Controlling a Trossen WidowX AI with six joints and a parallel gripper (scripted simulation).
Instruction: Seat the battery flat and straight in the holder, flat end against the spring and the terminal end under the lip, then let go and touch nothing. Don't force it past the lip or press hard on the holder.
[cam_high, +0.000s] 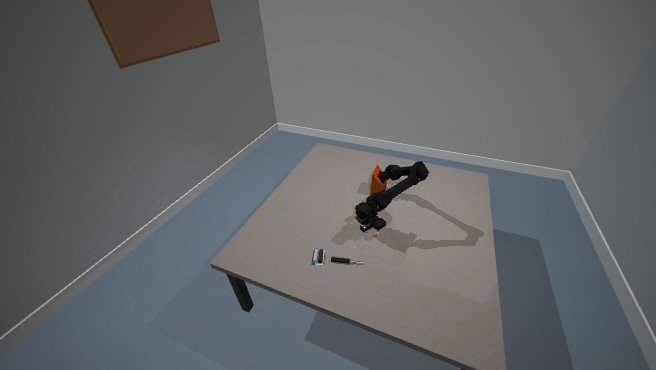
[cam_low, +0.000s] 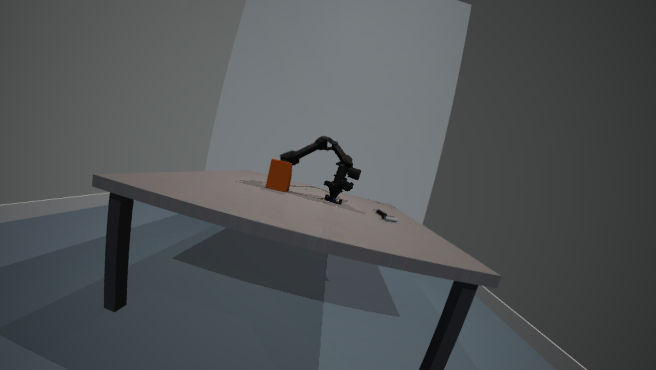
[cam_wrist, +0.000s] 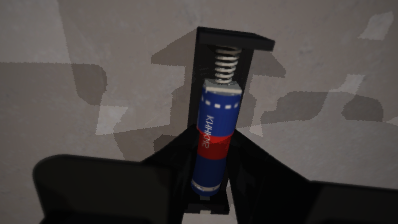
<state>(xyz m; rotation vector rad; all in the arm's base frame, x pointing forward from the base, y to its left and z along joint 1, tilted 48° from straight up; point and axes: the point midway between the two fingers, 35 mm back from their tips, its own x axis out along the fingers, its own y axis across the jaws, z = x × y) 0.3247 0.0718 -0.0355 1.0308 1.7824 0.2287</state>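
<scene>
The battery lies 10 mm above my gripper tip. From my gripper tip the other things lie so: screwdriver 270 mm ahead, 30 mm to the right.
</scene>
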